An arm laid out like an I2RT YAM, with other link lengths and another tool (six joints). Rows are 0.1 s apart.
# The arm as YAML. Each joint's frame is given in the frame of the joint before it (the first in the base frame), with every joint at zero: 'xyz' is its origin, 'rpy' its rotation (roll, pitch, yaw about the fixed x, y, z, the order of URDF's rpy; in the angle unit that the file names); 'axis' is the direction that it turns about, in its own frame. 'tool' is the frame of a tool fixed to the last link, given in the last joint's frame.
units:
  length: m
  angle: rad
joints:
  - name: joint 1
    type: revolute
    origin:
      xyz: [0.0, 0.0, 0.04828]
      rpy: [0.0, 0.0, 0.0]
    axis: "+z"
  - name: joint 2
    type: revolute
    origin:
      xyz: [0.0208, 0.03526, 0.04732]
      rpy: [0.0, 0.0, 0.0]
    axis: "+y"
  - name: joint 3
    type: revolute
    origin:
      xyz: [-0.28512, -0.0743, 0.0]
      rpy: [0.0, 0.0, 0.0]
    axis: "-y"
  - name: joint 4
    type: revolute
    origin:
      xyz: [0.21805, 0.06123, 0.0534]
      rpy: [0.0, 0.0, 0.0]
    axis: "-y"
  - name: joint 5
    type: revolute
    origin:
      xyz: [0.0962, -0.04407, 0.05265]
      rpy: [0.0, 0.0, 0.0]
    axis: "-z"
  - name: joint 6
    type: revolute
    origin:
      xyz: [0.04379, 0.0, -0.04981]
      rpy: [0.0, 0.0, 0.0]
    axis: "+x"
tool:
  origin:
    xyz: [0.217, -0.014, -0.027]
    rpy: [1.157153, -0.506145, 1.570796]
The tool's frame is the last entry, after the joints.
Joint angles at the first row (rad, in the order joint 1, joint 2, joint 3, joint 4, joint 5, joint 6):
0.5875, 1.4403, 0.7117, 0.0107, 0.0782, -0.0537
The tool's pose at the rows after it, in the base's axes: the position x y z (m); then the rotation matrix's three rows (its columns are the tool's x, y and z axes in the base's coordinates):
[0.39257 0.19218 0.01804], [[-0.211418 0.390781 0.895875], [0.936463 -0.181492 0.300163], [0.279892 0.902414 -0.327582]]
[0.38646 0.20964 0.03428], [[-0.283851 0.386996 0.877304], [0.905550 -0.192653 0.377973], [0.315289 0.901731 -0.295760]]
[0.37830 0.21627 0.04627], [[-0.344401 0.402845 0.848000], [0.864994 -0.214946 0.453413], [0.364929 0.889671 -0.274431]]
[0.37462 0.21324 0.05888], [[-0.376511 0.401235 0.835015], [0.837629 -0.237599 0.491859], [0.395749 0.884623 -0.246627]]
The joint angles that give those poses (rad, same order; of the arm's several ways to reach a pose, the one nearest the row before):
0.5875, 1.4496, 0.7118, 0.0107, 0.0782, -0.0537
0.5875, 1.4083, 0.7118, 0.0107, 0.0065, -0.0812
0.5401, 1.3638, 0.7026, 0.0015, -0.1144, -0.1164
0.4879, 1.3193, 0.6934, -0.0092, -0.2007, -0.1440

